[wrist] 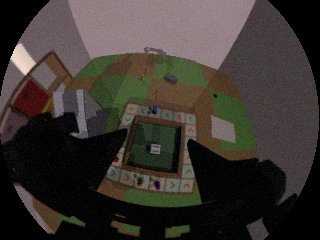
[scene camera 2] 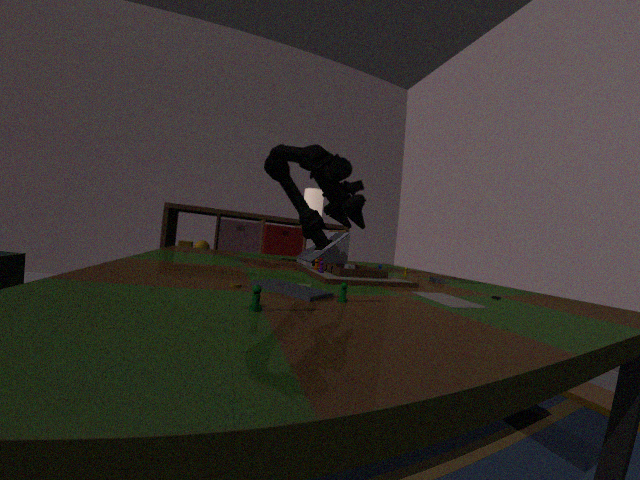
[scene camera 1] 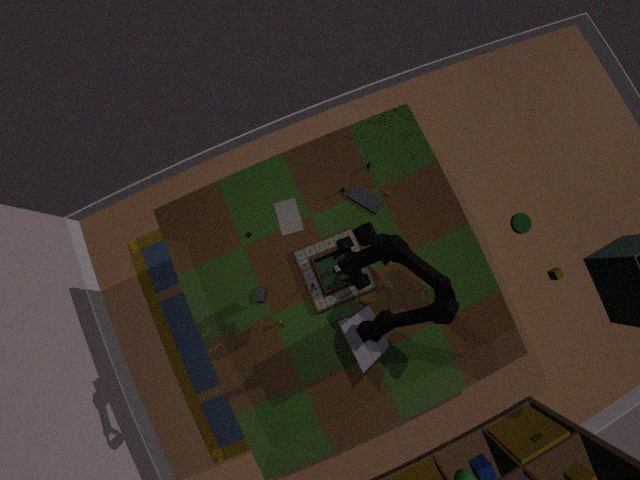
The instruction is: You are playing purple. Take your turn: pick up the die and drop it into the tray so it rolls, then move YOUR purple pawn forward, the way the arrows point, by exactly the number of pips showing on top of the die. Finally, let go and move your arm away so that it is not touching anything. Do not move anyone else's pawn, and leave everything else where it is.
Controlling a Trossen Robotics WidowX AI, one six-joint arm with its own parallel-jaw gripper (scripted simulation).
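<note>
Gripper (scene camera 2: 356,228), (wrist: 158,137), (scene camera 1: 337,269): open, holding nothing. White card (scene camera 1: 287,212). Green tray (wrist: 167,137).
</note>
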